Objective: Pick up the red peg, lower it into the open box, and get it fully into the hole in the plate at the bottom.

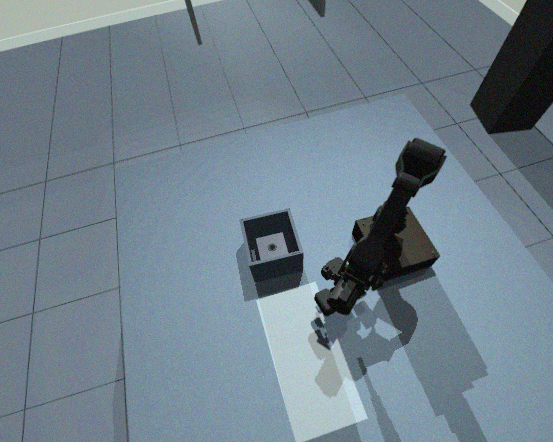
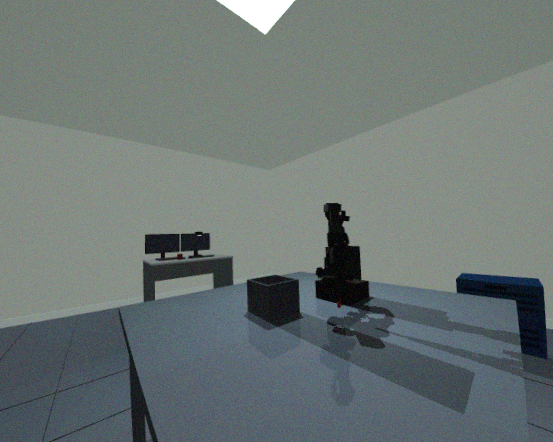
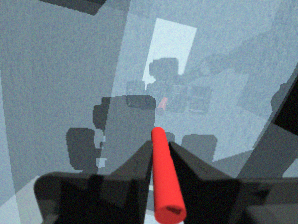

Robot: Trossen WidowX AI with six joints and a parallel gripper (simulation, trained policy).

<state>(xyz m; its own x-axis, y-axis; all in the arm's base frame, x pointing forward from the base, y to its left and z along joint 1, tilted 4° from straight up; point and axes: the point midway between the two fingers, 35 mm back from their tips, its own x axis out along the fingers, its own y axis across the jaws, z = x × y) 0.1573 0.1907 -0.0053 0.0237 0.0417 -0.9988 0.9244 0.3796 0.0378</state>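
My gripper tip is now 190 mm short of the grey plate, 200 mm to the left of it and 20 mm above it. Also, from my gripper tip: red peg: 20 mm above.
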